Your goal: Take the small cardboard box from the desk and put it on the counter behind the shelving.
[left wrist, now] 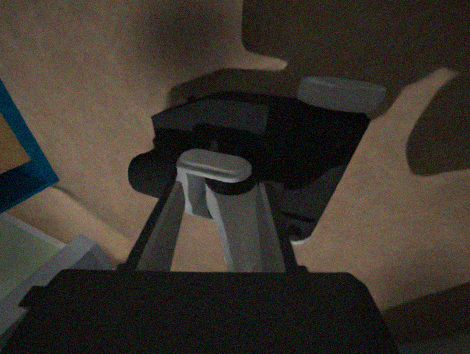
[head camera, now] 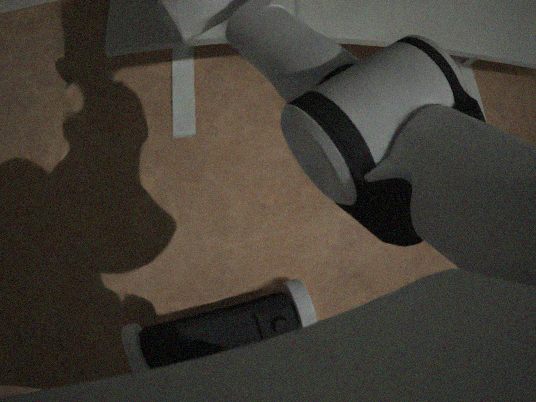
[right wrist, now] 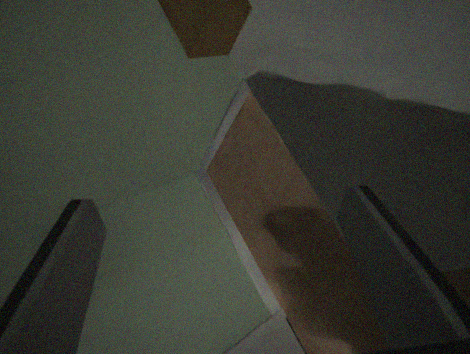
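Seen in the pictures: left gripper, fingertip midpoint: (left wrist: 220,192); right gripper, fingertip midpoint: (right wrist: 225,208); robot's base, link origin: (head camera: 216,330).
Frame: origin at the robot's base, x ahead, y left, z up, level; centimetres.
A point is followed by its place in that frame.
The small cardboard box (right wrist: 207,27) {x 89.4, y -2.9, z 76.3 cm} shows brown at the top edge of the right wrist view, cut off by the frame, at the far side of the pale desk (right wrist: 390,40) {x 75.8, y -9.2, z 72.1 cm} (head camera: 490,30) {x 54.9, y -82.7, z 72.2 cm}. My right gripper (right wrist: 225,208) {x 71.8, y -5.0, z 85.9 cm} is open wide and empty; the box appears beyond its fingertips, apart from them. The head view does not show the right gripper. My left gripper (left wrist: 220,192) {x -14.5, y 26.5, z 56.4 cm} is partly open with nothing held, above my own dark base (left wrist: 315,135) {x -3.8, y 18.3, z 21.2 cm} (head camera: 200,332) {x 3.6, y 4.4, z 19.2 cm}. The counter and shelving cannot be made out.
A pale desk leg (head camera: 183,100) stands on the brown floor (head camera: 225,200) {x 40.0, y -15.8, z 0.1 cm}. My right arm (head camera: 390,95) {x 28.7, y -16.0, z 115.8 cm} reaches up to the desk edge. A green wall (right wrist: 125,125) {x 154.2, y 73.4, z 64.6 cm} borders the desk. A blue-edged object (left wrist: 40,167) {x -186.0, y -44.7, z 6.4 cm} lies at the left of the left wrist view.
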